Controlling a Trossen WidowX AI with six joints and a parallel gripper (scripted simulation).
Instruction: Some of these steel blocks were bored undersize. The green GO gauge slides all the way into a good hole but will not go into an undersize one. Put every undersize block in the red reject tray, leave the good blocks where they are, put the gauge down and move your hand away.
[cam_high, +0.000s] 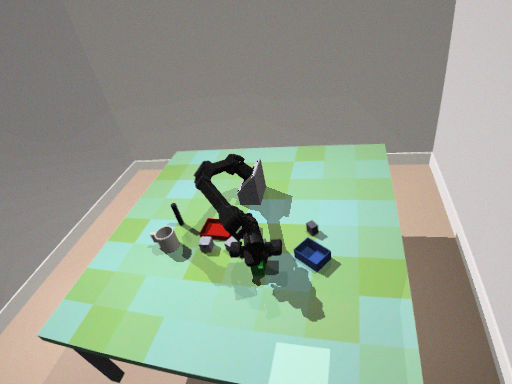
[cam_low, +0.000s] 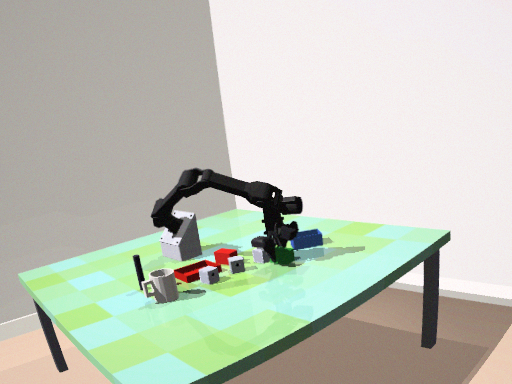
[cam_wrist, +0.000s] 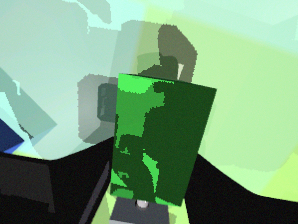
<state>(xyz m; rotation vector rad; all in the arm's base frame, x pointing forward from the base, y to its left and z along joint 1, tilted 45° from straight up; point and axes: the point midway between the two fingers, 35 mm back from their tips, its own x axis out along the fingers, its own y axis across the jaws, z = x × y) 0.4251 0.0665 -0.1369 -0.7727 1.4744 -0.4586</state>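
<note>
Now: the steel block 70 mm behind my gripper tip, 10 mm to the right of it and 10 mm above it. The rest, counted from my gripper tip: green GO gauge 20 mm above, 10 mm behind; then blue tray 190 mm to the left, 60 mm behind; then darker grey block 190 mm behind, 170 mm to the left, 10 mm above.
</note>
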